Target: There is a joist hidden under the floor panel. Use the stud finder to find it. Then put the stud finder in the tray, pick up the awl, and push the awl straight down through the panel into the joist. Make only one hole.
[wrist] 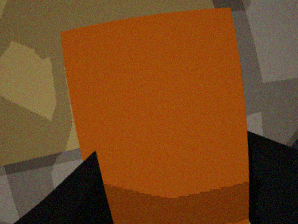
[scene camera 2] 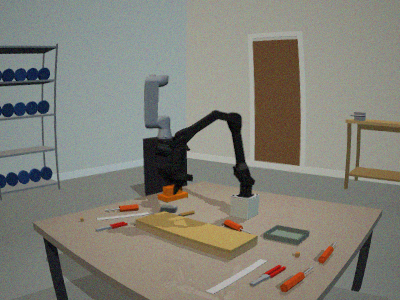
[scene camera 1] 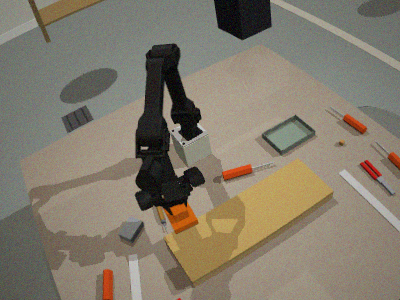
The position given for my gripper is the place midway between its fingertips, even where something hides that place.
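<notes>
There is an orange stud finder (wrist: 159,98) in what I see, and along with it a grey-green tray (scene camera 1: 292,132). My own gripper is there as well: I find my gripper (scene camera 1: 178,211) and (wrist: 166,144).
</notes>
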